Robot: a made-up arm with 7 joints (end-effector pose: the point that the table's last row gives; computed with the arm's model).
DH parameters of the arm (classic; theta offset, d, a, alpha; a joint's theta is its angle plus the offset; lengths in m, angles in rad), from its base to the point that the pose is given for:
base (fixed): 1.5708 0.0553 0 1.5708
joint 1: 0 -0.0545 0.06 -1.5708
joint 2: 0 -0.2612 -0.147 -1.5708
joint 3: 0 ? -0.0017 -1.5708
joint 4: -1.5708 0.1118 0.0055 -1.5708
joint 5: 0 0.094 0.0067 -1.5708
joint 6: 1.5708 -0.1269 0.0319 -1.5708
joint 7: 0 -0.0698 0.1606 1.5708
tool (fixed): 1.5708 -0.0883 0 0
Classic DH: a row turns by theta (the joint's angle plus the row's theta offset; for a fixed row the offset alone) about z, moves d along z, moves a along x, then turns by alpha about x.
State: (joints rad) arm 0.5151 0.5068 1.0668 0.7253 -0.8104 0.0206 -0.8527
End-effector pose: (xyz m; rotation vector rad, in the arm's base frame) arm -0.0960 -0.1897 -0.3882 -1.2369 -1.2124 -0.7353
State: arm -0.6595 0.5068 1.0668 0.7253 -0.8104 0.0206 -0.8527
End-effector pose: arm -0.0960 -0.4823 0.0592 -2.1530 -1.7043 0.0719
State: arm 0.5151 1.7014 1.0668 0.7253 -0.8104 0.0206 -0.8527
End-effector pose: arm 0.3428 0.0209 -0.2689 -0.2345 -2.0669 -0.2903
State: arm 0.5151 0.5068 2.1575 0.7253 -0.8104 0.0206 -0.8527
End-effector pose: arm -0.1402 -0.2252 -0.1640 -2.1069 -1.9154 -0.6564
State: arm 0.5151 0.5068 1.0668 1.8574 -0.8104 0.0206 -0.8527
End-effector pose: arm -0.1444 -0.1059 -0.4590 -1.1944 -0.7094 -1.9536
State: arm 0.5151 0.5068 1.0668 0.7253 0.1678 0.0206 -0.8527
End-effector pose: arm -0.1789 -0.1535 -0.3949 -1.1802 -0.1990 -0.4926
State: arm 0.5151 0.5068 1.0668 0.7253 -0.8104 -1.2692 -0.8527
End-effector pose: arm -0.0480 -0.0285 -0.5855 -0.1766 -0.8397 -1.6954
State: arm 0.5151 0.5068 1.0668 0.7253 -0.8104 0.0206 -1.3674
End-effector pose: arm -0.1421 -0.1087 -0.3911 -1.6523 -1.0536 -1.0903
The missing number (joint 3, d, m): 0.171
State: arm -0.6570 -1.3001 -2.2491 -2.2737 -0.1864 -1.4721 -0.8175
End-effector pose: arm 0.0835 0.0031 -0.3499 0.2578 -1.8276 -0.2345
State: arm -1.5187 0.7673 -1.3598 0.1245 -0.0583 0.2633 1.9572
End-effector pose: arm -0.3984 -0.1460 -0.0208 1.7476 0.6874 -0.5269
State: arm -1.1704 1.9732 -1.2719 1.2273 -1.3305 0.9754 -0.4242
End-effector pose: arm 0.1917 -0.4253 -0.0732 -0.9631 0.3955 1.4791
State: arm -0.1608 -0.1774 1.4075 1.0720 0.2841 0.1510 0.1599
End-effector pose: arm -0.4392 -0.3948 -0.2594 -1.1801 -0.5007 -0.9916
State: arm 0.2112 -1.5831 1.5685 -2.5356 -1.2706 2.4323 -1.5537
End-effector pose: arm -0.1803 0.3374 -0.0192 0.1741 -2.3076 0.6124
